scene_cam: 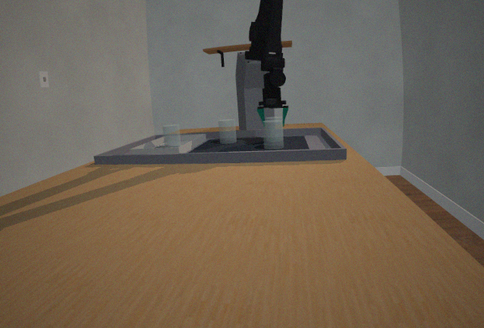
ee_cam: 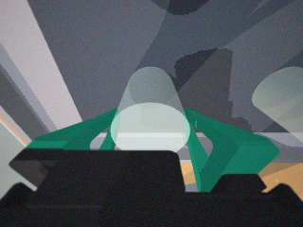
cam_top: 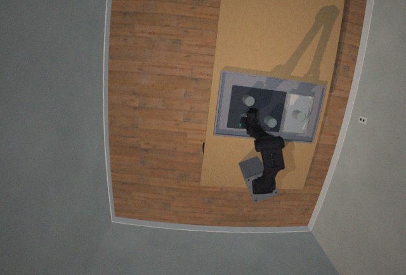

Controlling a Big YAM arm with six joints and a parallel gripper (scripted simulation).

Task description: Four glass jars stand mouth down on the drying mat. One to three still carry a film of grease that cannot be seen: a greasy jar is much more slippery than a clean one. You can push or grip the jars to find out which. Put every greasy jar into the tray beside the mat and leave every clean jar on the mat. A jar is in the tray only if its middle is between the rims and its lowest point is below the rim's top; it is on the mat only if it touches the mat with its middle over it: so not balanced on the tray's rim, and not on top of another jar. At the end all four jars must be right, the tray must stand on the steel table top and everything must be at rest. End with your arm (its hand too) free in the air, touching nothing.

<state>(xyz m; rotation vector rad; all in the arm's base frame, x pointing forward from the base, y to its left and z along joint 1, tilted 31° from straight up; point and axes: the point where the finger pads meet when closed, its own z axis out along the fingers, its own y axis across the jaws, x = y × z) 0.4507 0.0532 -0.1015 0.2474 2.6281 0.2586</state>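
The dark drying mat is 6 cm ahead of my hand, 9 cm to the right of it and 6 cm below it. Also, from my hand: pale tray: 1 cm ahead, 41 cm to the right, 6 cm below; rimmed steel table top: 6 cm ahead, 20 cm to the right, 7 cm below.
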